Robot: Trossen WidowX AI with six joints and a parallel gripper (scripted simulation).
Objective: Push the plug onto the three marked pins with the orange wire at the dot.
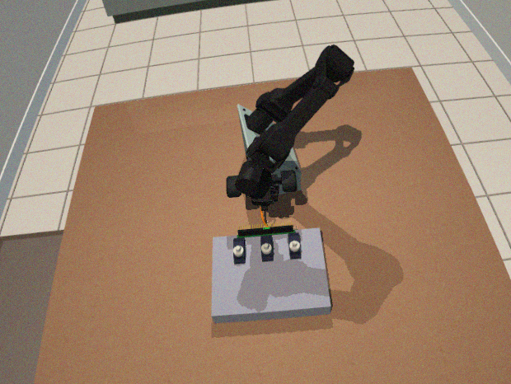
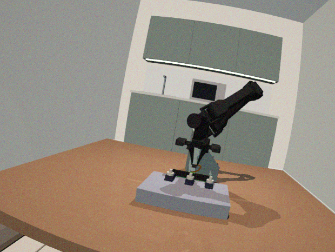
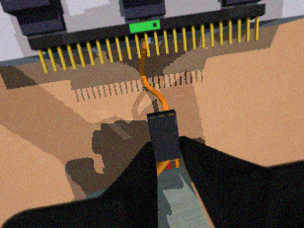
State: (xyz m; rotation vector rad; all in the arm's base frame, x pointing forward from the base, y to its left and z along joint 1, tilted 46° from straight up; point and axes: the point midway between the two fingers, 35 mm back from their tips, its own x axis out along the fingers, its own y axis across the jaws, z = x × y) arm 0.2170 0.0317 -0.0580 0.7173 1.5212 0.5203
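Now: the green band 8 cm ahead of my gripper tip, 1 cm to the right of it and 1 cm below it. Round my gripper tip: grey holder block (23 cm ahead, 6 cm below, 3 cm to the right).
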